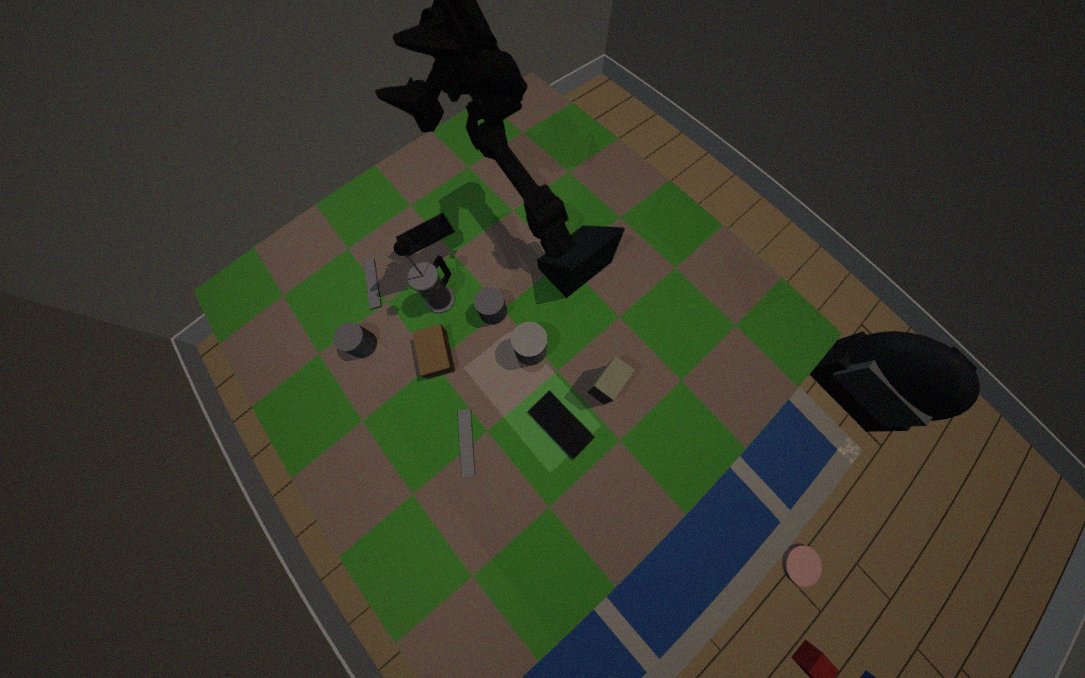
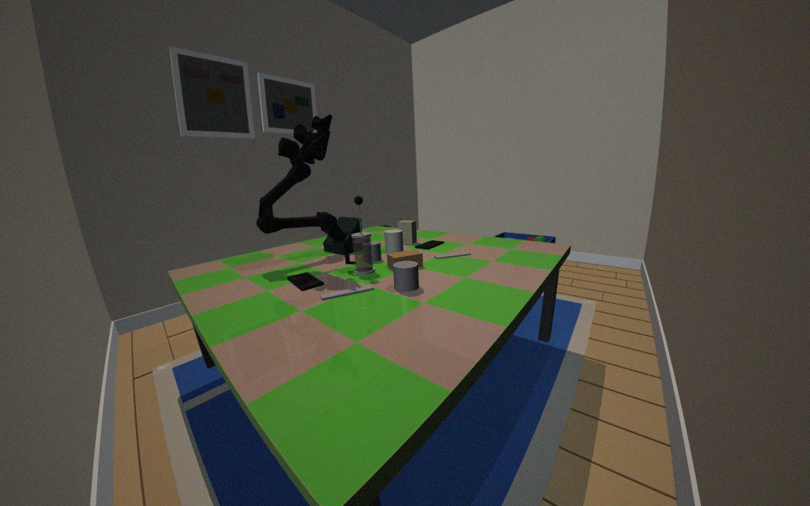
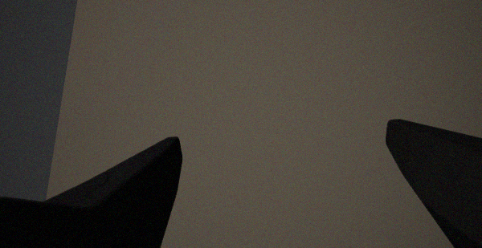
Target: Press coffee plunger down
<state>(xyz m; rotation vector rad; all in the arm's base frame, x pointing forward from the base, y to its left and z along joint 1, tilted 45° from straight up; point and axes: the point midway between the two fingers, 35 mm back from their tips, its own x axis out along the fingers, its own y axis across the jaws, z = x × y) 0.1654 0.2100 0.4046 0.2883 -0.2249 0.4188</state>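
Now: gripper tip 100 mm short of the coffee press and 400 mm above it. Also, from my gripper tip: tan box (200 mm ahead, 130 mm to the left, 500 mm below); cream block (60 mm behind, 450 mm to the left, 470 mm below).
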